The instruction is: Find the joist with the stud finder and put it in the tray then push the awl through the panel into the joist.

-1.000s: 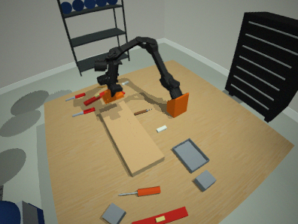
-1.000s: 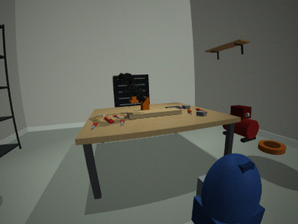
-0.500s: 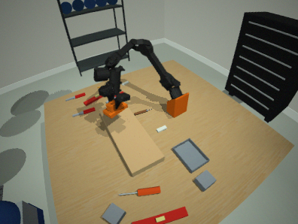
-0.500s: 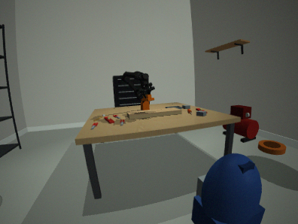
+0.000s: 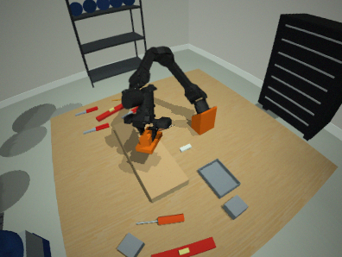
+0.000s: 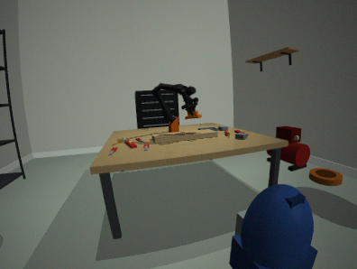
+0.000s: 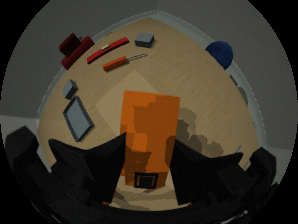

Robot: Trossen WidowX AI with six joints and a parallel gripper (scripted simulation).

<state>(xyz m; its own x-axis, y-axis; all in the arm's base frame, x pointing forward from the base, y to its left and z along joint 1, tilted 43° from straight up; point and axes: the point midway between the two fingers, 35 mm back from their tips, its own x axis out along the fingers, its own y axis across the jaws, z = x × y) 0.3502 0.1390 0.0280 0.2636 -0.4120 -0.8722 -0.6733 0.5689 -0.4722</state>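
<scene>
The orange stud finder lies 2 cm behind my gripper tip, 2 cm to the right of it and 2 cm above it. Also, from my gripper tip: indicator window (3 cm behind, 3 cm to the right, 3 cm above); grey tray (22 cm behind, 22 cm to the left, 17 cm below); awl (18 cm behind, 20 cm to the right, 18 cm below).
</scene>
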